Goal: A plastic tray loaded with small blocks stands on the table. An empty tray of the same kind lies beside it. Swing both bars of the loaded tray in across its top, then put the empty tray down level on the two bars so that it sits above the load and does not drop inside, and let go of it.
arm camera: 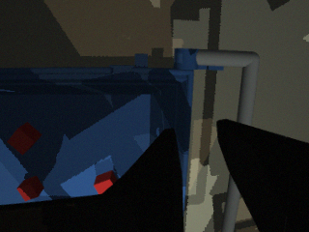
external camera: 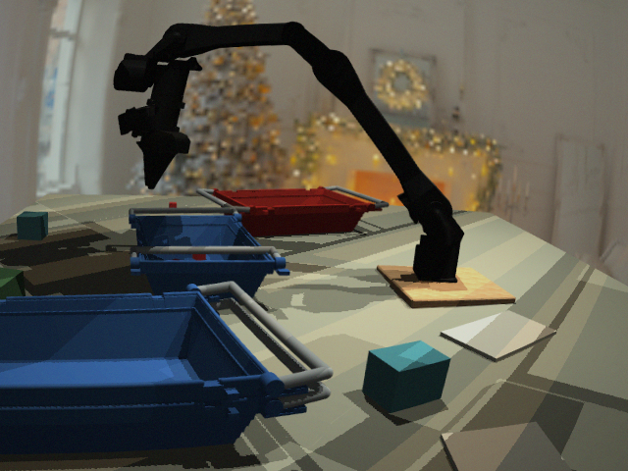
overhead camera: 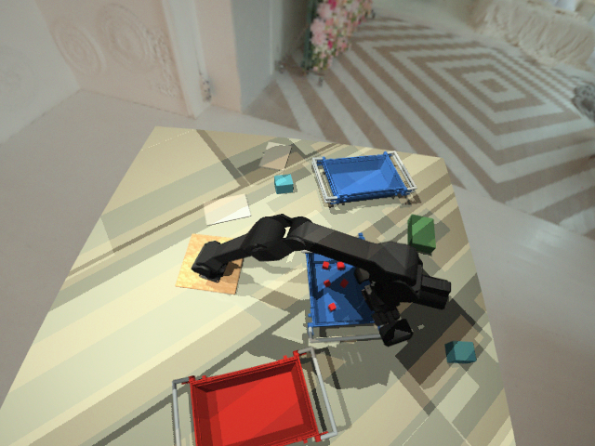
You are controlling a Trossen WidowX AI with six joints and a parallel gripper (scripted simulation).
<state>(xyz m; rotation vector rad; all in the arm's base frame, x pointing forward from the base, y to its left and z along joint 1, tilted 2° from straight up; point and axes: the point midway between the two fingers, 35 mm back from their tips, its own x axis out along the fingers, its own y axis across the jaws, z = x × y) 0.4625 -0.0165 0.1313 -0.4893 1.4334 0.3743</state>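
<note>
Now: gripper tip 280 mm to the left of the red tray, 220 mm past it and 60 mm above it. From my gripper tip the other things lie so: green block 350 mm to the left, 140 mm ahead, 90 mm below.
</note>
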